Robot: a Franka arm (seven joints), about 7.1 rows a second.
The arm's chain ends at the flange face. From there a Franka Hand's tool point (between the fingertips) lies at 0.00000 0.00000 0.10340 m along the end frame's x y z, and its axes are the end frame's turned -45 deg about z.
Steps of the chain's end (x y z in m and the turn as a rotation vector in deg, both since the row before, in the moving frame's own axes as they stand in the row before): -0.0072, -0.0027, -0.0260, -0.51, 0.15, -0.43; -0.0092, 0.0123, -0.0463, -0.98, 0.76, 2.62; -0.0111, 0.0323, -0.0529, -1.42, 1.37, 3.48; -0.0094, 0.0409, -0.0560, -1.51, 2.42, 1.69; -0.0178, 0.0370, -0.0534, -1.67, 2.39, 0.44
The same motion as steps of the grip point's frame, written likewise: -0.0036, -0.0062, -0.0260, -0.47, -0.25, -0.43; -0.0155, 0.0044, -0.0463, -1.23, -0.16, 2.62; -0.0309, 0.0185, -0.0530, -1.97, -0.04, 3.48; -0.0345, 0.0273, -0.0561, -2.78, 0.64, 1.69; -0.0379, 0.0188, -0.0535, -2.87, 0.51, 0.44
